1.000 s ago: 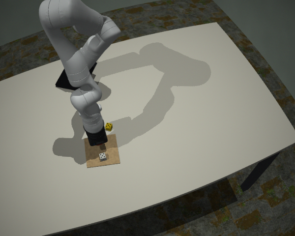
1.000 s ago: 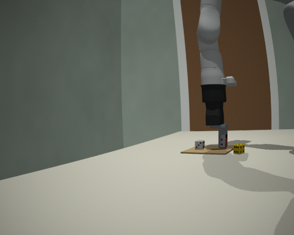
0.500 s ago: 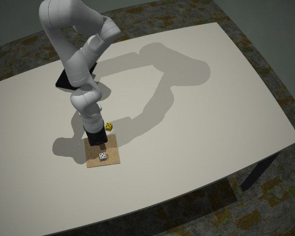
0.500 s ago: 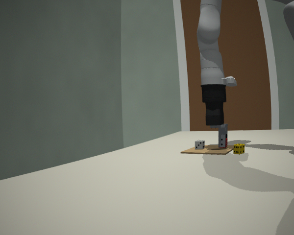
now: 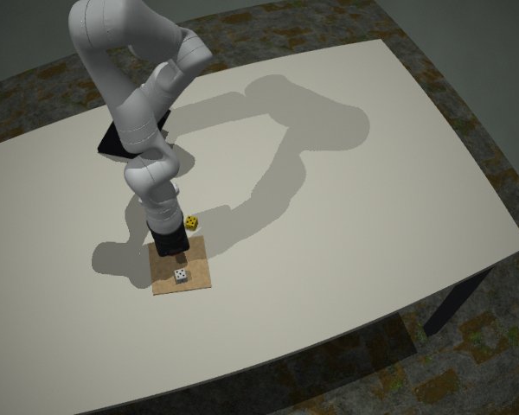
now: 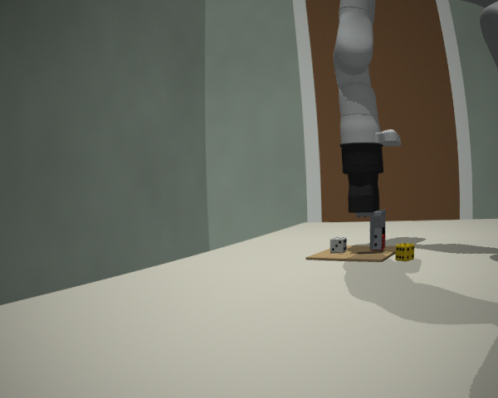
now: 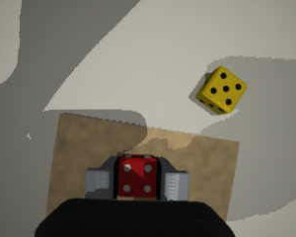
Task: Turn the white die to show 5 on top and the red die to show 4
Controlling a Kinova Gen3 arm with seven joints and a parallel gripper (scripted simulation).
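Right now my hand is 1 cm above the red die. From my hand the other things lie so: white die 8 cm ahead, 1 cm below; brown mat 4 cm ahead, 3 cm below; yellow die 6 cm behind, 6 cm to the left, 2 cm below.
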